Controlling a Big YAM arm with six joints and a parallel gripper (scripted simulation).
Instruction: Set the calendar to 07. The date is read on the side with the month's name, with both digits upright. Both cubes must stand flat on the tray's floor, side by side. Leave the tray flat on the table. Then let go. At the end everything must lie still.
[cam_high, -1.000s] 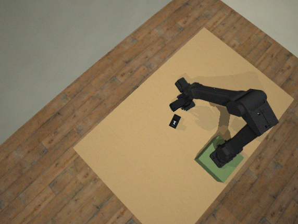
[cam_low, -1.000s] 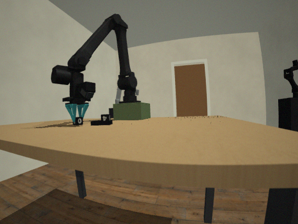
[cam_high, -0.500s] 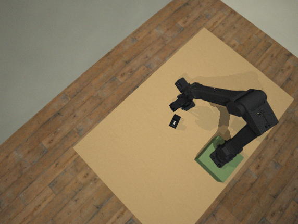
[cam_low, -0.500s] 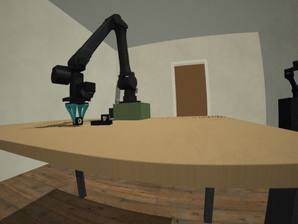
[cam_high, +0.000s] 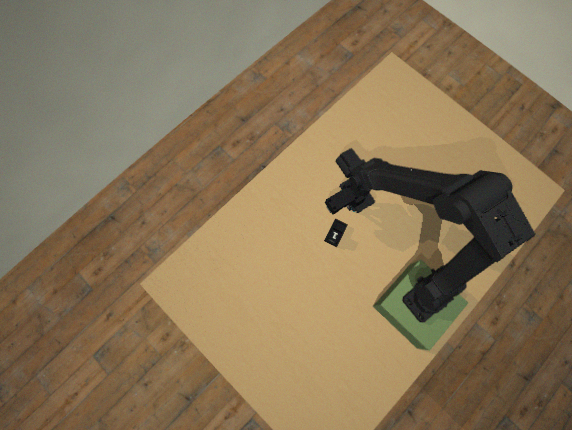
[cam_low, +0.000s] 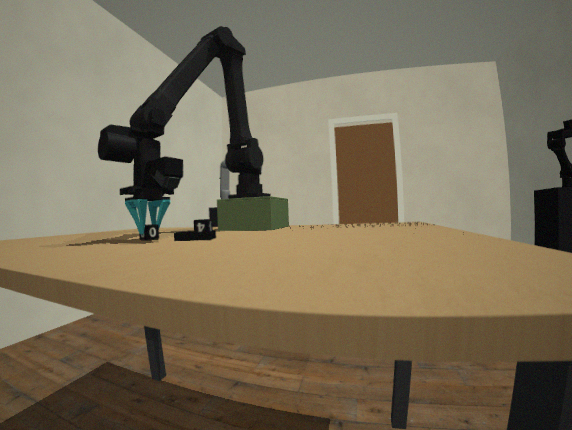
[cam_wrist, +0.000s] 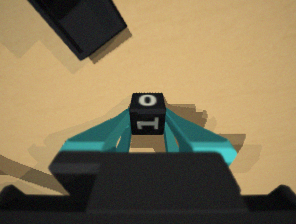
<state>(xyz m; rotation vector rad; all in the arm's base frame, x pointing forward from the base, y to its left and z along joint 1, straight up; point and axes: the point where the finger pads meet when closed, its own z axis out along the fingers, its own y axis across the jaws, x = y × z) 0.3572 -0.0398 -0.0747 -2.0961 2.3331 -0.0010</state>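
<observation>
The digit cube is right at my hand. Round my hand: black calendar tray (50 mm behind, 100 mm to the left, 10 mm below).
</observation>
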